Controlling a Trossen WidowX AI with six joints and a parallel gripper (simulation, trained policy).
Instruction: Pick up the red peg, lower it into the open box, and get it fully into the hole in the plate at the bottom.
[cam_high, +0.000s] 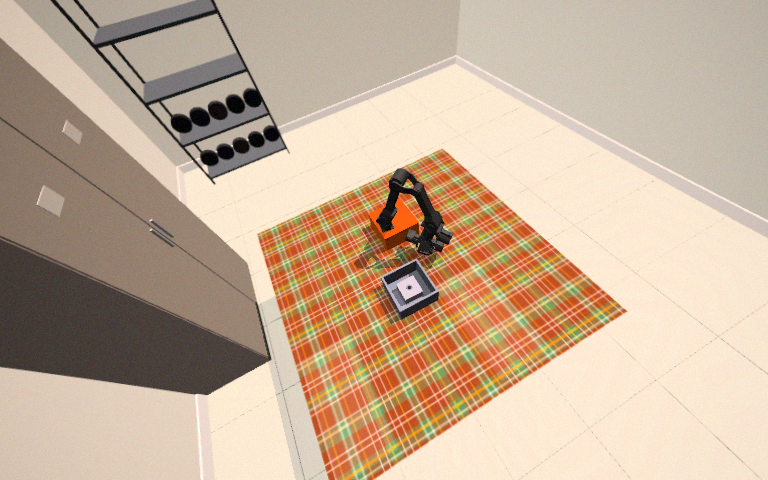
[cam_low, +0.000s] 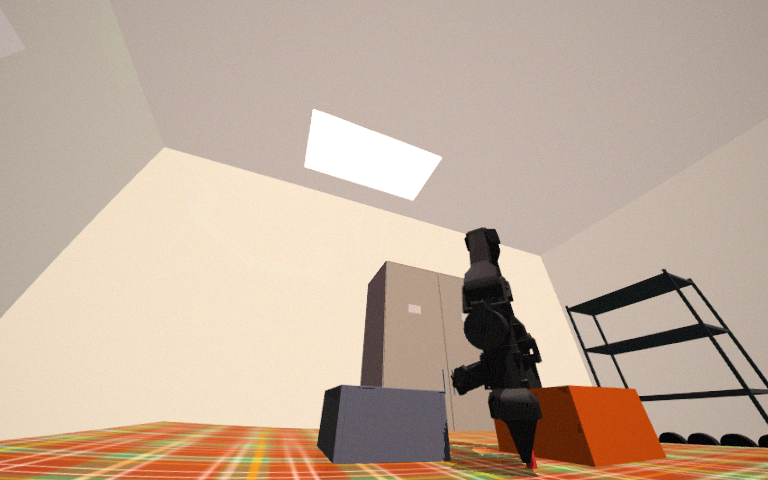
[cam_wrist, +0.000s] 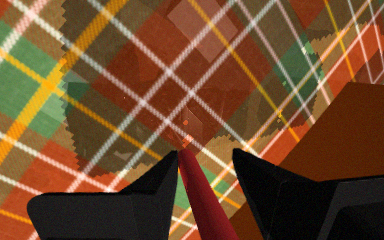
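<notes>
The pale plate is 200 mm ahead of my gripper tip, 140 mm to the right of it and 30 mm above it. The rest, counted from my gripper tip: red peg (30 mm above, 10 mm to the left); then grey box (200 mm ahead, 140 mm to the right, 10 mm above).
</notes>
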